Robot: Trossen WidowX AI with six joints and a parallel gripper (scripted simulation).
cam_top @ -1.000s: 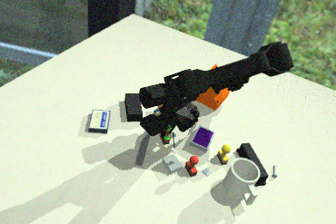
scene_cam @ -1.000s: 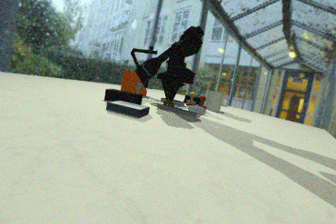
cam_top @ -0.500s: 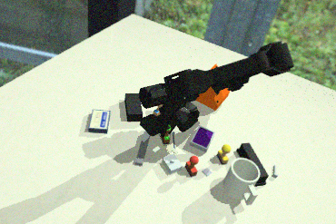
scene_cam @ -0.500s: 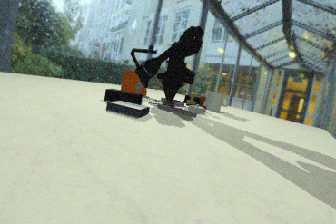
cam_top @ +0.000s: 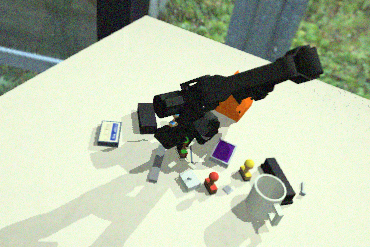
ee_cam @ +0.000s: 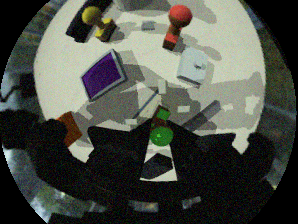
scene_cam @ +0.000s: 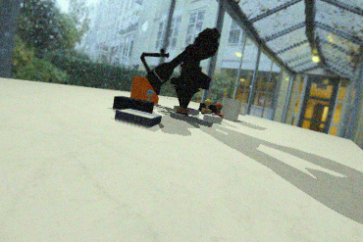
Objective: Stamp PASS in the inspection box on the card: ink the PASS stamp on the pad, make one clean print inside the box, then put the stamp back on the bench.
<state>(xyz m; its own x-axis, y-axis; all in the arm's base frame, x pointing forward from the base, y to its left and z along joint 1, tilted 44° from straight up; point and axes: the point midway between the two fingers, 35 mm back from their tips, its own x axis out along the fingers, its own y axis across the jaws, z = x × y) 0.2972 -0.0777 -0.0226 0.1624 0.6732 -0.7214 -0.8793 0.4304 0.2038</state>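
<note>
Right now my gripper tip is 3 cm above the card. Round my gripper tip: green-knobbed stamp right at my gripper tip; grey bar 7 cm ahead, 4 cm to the right, 2 cm below; grey square tile 9 cm ahead, 6 cm to the left, 1 cm below.
</note>
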